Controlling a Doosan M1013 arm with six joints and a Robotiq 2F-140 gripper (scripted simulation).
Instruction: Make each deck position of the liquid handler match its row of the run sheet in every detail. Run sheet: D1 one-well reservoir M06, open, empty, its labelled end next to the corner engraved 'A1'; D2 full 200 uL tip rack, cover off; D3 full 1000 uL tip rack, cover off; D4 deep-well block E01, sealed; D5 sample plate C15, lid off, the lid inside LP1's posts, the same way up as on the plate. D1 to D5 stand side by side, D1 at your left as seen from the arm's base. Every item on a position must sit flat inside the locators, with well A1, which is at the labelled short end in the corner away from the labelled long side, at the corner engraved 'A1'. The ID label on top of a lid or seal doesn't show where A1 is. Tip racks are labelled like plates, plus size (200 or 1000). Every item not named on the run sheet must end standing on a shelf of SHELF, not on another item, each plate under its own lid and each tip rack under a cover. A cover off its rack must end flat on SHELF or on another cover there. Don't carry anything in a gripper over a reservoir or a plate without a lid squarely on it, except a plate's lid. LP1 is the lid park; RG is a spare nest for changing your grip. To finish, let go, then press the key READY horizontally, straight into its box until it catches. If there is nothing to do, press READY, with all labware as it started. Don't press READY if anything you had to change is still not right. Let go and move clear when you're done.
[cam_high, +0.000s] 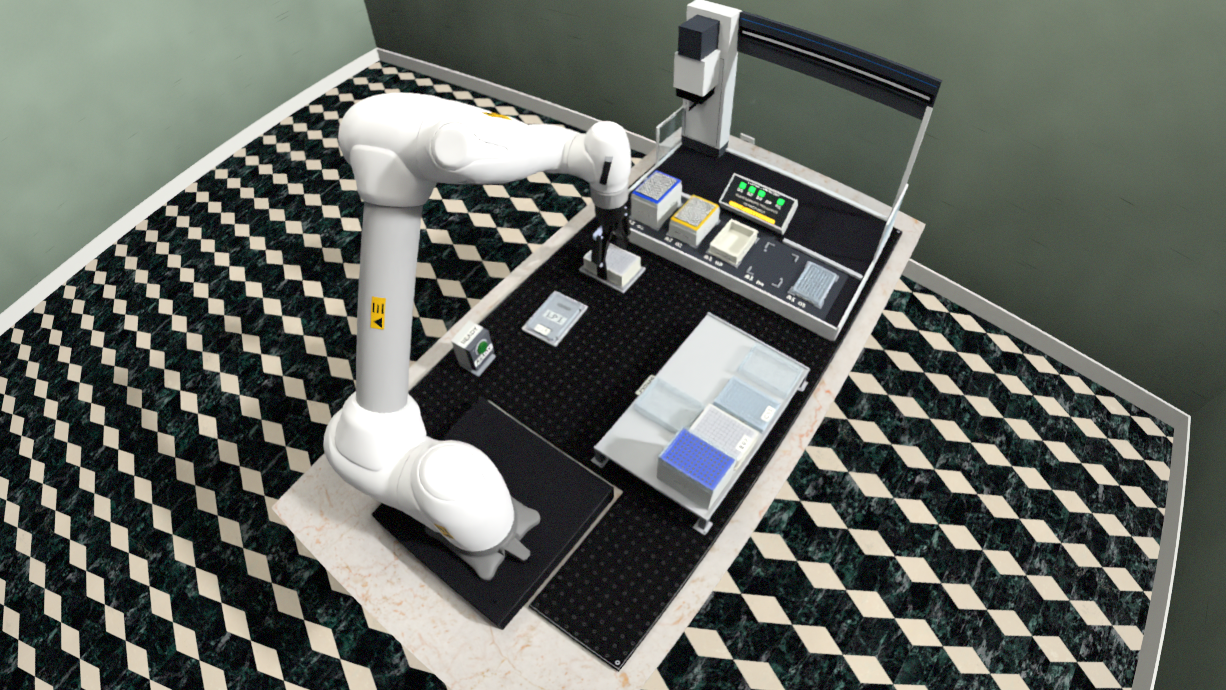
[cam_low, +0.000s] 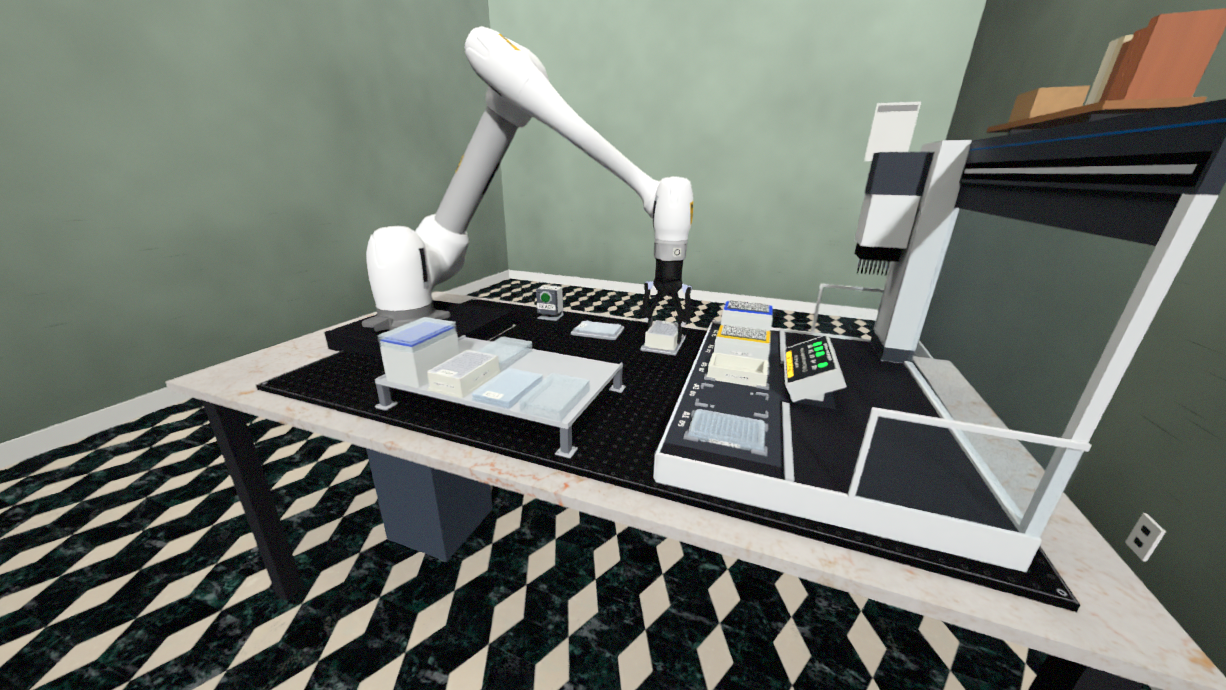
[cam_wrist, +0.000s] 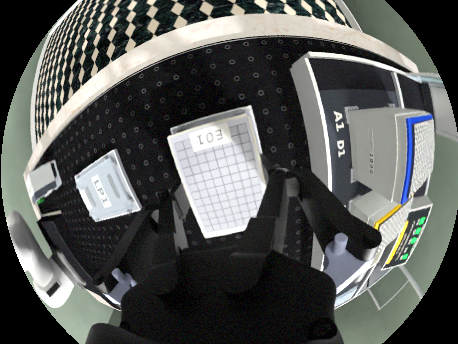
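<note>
Right now my hand is 40 mm above the grey RG nest. Also, from my hand: yellow-rimmed tip rack: 220 mm ahead, 120 mm to the right, 50 mm above; clear lid: 220 mm behind, 20 mm to the left, 30 mm below; blue-rimmed tip rack: 220 mm ahead, 80 mm above.
</note>
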